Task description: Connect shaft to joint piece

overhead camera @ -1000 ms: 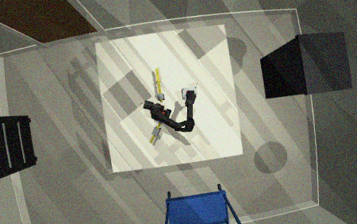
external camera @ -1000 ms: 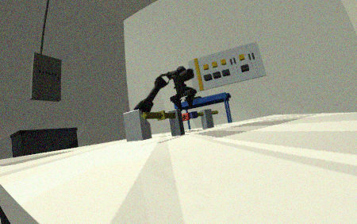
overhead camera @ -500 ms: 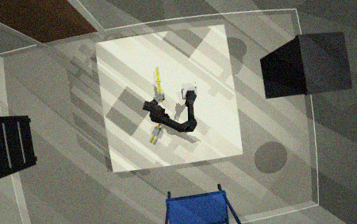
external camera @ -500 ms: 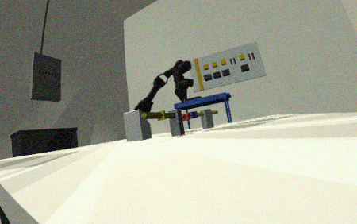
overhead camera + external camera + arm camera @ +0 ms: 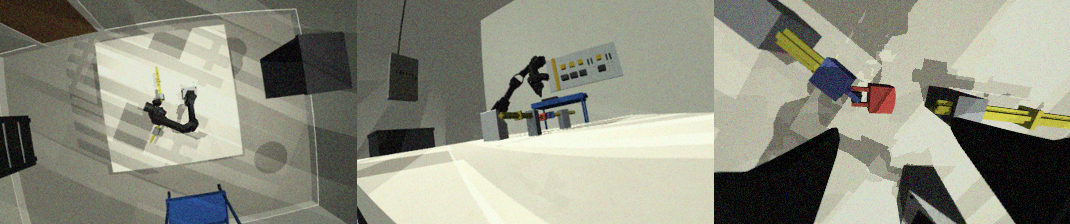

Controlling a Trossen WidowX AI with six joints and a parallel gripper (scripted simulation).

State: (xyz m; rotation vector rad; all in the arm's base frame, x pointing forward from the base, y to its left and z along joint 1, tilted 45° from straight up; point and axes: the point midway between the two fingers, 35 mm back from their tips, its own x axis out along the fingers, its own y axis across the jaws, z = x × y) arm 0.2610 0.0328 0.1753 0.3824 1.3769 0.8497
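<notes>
The red joint piece is 10 mm to the left of my gripper tip and 120 mm below it.
</notes>
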